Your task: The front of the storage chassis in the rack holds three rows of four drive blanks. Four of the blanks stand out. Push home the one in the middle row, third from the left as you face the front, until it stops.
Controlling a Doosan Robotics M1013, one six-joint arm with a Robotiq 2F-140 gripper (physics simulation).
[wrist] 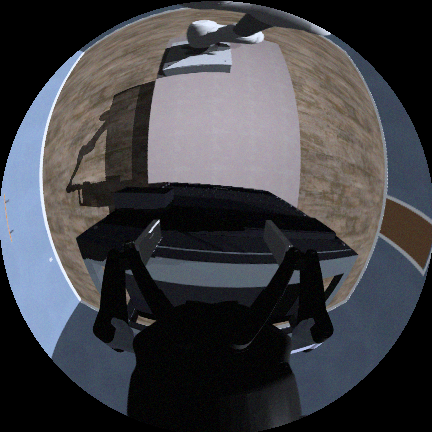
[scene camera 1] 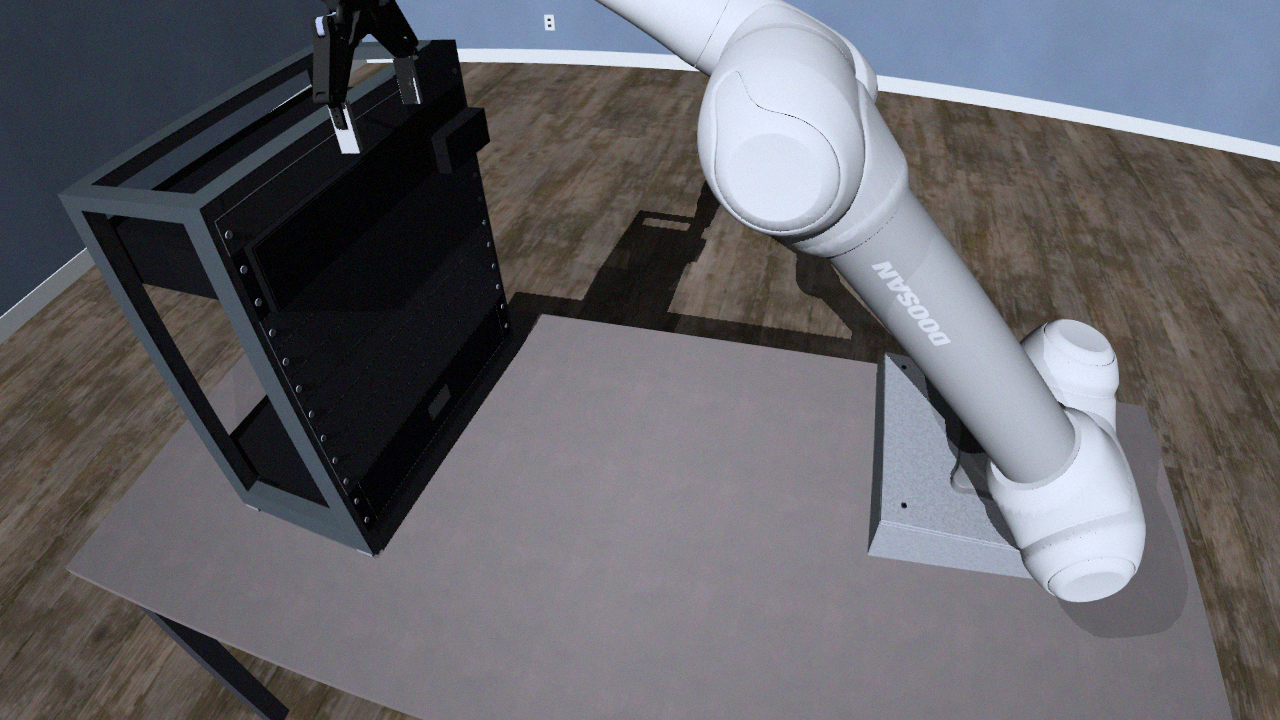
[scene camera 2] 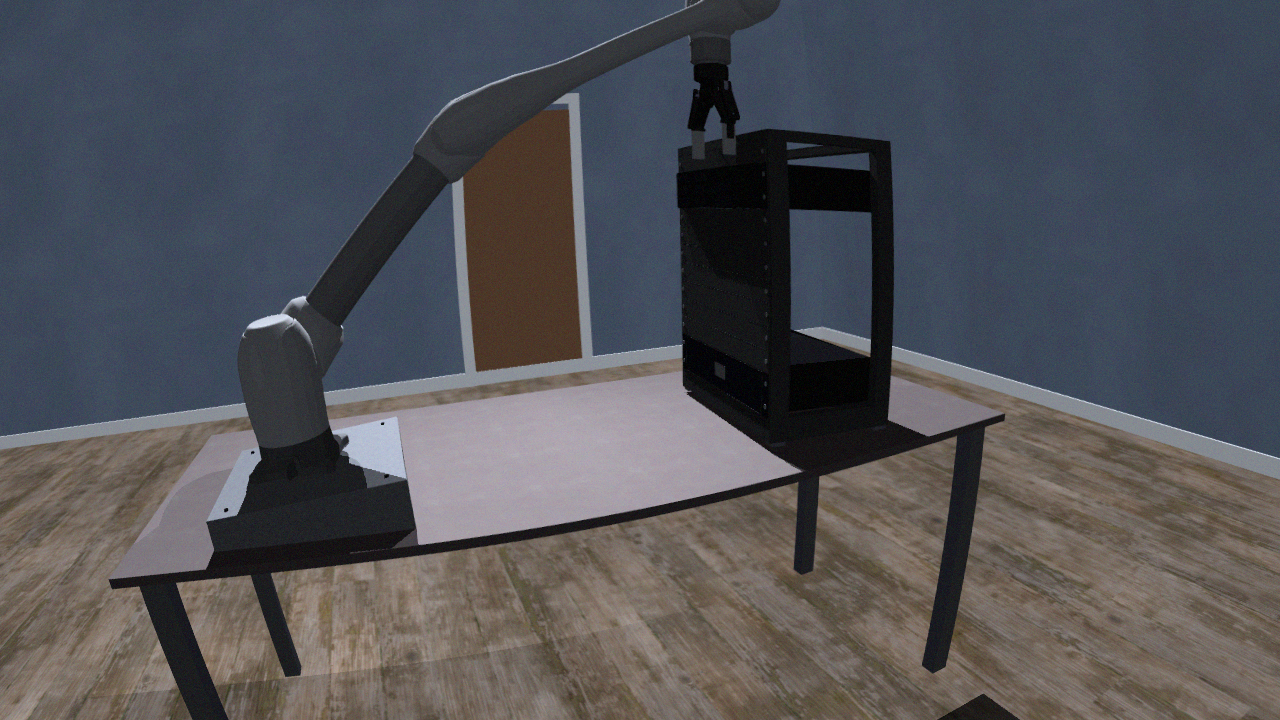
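Where they show: gripper, between the fingertips: [wrist: 211, 229] [scene camera 1: 384, 125] [scene camera 2: 713, 156]; arm's base, origin of its link: [wrist: 202, 47] [scene camera 2: 301, 461].
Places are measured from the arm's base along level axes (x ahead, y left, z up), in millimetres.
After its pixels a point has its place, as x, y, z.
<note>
The rack [scene camera 1: 268, 358] {882, 488, 345} [scene camera 2: 776, 286] {922, -14, 246} [wrist: 210, 272] {922, 209, 545} stands upright on the table, its front toward the arm's base. Its front is very dark; rows and single drive blanks, including the middle row's third, cannot be made out. A long dark panel [scene camera 1: 358, 232] {879, 299, 400} [scene camera 2: 720, 186] {859, 96, 436} spans the upper front. A dark block [scene camera 1: 465, 138] {860, 77, 429} [wrist: 144, 198] {870, 87, 450} stands out near the upper corner at the far side in scene camera 1. My gripper [scene camera 1: 377, 109] {884, 205, 504} [scene camera 2: 713, 144] {884, 205, 504} [wrist: 211, 229] {884, 205, 504} is open and empty, pointing down at the rack's top near its front edge, behind the block's face. Contact cannot be told.
The arm's base plate [scene camera 1: 921, 528] {122, 180, 13} [scene camera 2: 375, 456] {165, -41, 12} [wrist: 197, 66] {210, 14, -8} sits at the table's other end. The table [scene camera 1: 626, 537] {535, 289, -72} [scene camera 2: 554, 447] {509, 169, -72} [wrist: 225, 130] {602, 225, -72} lies between base and rack. A small light rectangle [scene camera 1: 439, 402] {887, 237, 36} [scene camera 2: 719, 369] {887, 238, 38} shows low on the rack's front.
</note>
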